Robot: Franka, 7 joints.
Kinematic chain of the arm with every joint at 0, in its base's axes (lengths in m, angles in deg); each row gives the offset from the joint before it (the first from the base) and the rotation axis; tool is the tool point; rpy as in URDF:
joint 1: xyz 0 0 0.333 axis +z
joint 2: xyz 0 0 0 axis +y
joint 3: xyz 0 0 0.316 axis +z
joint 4: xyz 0.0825 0 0 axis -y
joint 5: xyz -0.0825 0 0.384 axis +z
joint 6: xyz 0 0 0 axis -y
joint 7: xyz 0.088 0 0 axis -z
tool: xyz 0 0 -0.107 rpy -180 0 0
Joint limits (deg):
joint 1: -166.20..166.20
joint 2: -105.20..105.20
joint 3: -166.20..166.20
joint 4: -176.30..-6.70
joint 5: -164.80..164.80
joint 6: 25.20..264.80
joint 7: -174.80..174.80
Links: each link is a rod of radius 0.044 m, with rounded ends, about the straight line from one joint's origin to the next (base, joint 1, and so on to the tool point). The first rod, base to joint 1, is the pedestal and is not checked.
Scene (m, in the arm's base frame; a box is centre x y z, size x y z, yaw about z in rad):
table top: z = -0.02
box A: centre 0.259 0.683 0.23 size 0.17 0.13 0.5 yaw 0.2
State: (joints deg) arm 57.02 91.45 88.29 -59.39 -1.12 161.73 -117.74
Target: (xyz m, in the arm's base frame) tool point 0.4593 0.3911 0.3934
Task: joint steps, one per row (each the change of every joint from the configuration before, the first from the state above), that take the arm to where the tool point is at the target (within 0.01 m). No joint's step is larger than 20 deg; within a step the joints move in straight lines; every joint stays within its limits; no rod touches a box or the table.
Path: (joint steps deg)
1: 4.66 -14.44 3.01 -17.48 10.48 10.62 8.26
2: 4.65 -14.45 3.00 -17.47 10.47 10.62 8.26
3: 4.66 -14.44 3.01 -17.48 10.48 10.62 8.26
4: 4.66 -14.44 3.01 -17.47 10.48 10.62 8.26
5: 4.66 -14.44 3.01 -17.48 10.48 10.62 8.26
6: -17.21 17.19 3.35 13.21 -15.61 -12.78 -1.68
7: -17.21 17.19 3.36 13.21 -15.61 -12.78 -1.69
8: -17.21 17.19 3.35 13.21 -15.61 -12.79 -1.68
9: -17.21 17.20 3.36 13.21 -15.61 -12.78 -1.69
10: -17.21 17.19 3.36 13.21 -15.61 -12.78 -1.68
11: -13.12 -0.63 -9.99 -16.50 13.07 -9.59 -16.44
12: -13.11 -0.64 -9.98 -16.49 13.06 -9.59 -16.44

